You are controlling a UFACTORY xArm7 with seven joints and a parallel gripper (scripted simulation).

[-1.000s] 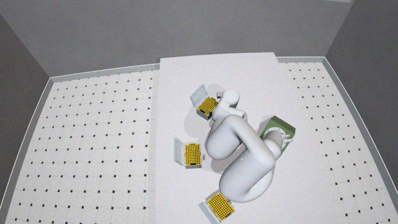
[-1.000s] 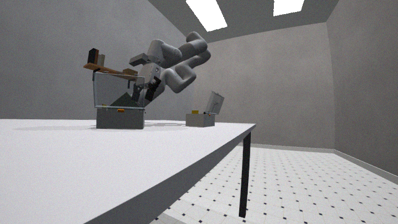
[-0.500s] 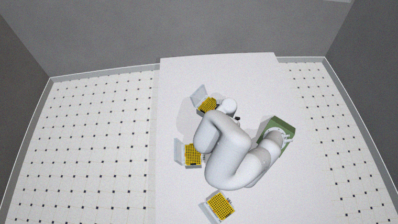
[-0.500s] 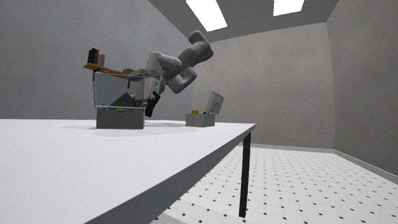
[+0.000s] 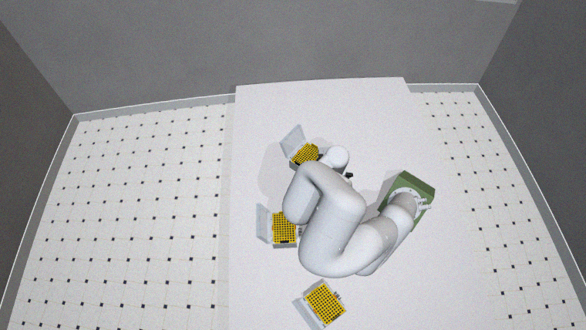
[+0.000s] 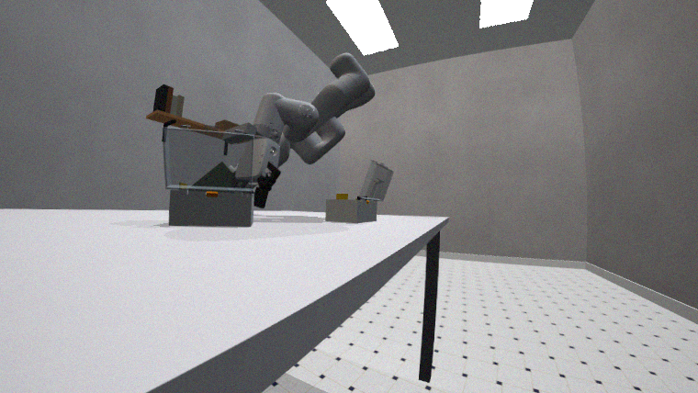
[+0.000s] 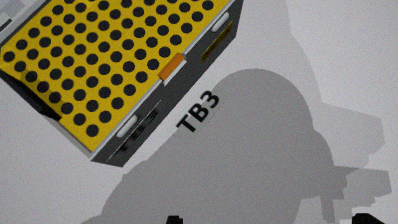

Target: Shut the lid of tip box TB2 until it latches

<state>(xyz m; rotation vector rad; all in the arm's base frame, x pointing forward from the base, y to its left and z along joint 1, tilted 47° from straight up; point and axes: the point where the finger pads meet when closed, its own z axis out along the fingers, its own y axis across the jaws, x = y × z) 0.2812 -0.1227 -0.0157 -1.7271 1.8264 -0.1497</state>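
Right now my hand is 7 cm to the left of the box label, 5 cm short of it and 4 cm above it. Also, from my hand: clear lid 15 cm ahead, 13 cm to the right, 6 cm above.
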